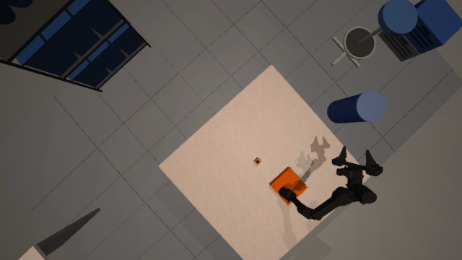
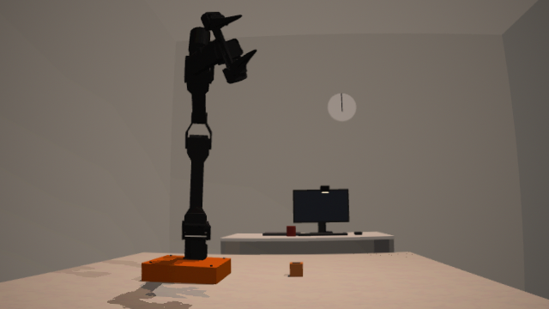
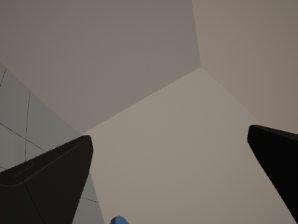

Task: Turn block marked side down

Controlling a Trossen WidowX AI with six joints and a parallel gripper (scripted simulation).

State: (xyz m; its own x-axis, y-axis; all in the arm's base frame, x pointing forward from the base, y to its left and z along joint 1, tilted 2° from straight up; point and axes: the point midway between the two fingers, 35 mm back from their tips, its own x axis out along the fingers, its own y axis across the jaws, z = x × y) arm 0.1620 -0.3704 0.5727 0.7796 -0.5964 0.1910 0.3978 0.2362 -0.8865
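My gripper tip is 59 cm above the block, 37 cm to the right of it and 12 cm short of it.
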